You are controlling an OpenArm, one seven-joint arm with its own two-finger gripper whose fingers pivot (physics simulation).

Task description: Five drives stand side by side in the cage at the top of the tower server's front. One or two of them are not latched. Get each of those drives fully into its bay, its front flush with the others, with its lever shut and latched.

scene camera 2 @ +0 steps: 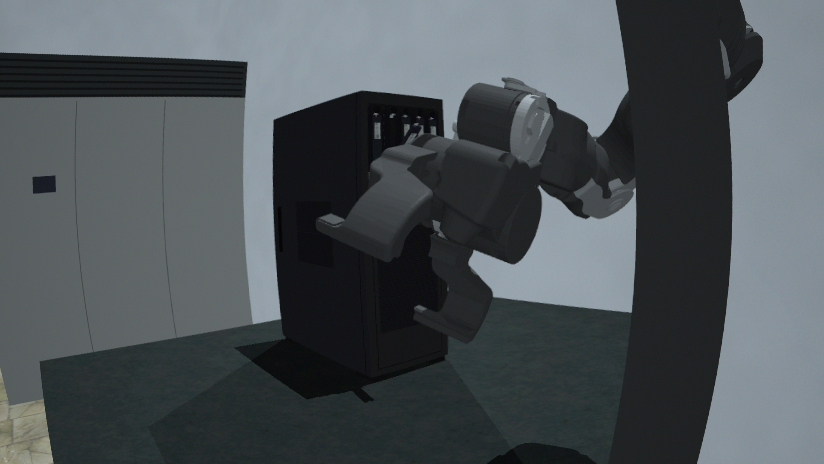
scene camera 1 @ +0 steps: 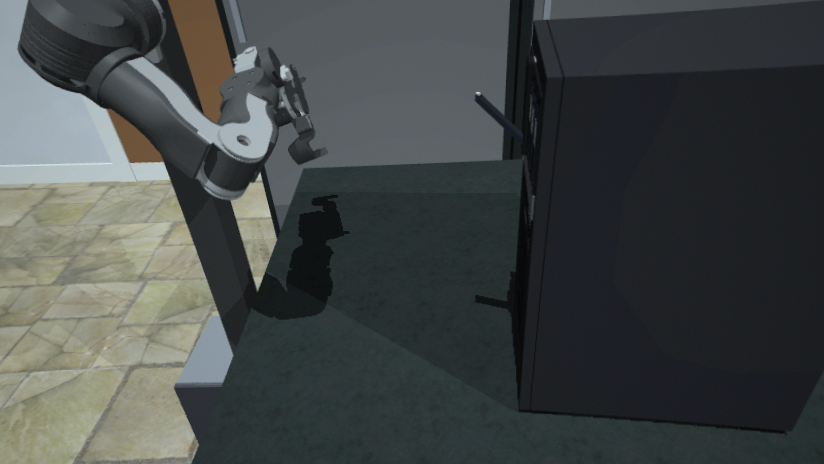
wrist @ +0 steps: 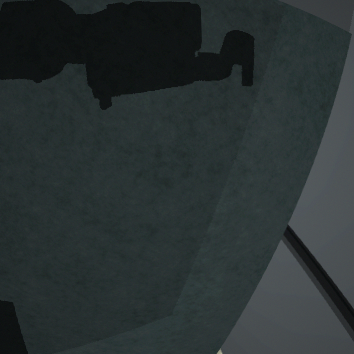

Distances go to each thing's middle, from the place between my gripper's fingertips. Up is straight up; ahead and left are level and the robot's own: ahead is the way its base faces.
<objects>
My hand is 510 mm short of the tower server (scene camera 1: 665, 275), 350 mm to the left of it and 10 mm above it.
</objects>
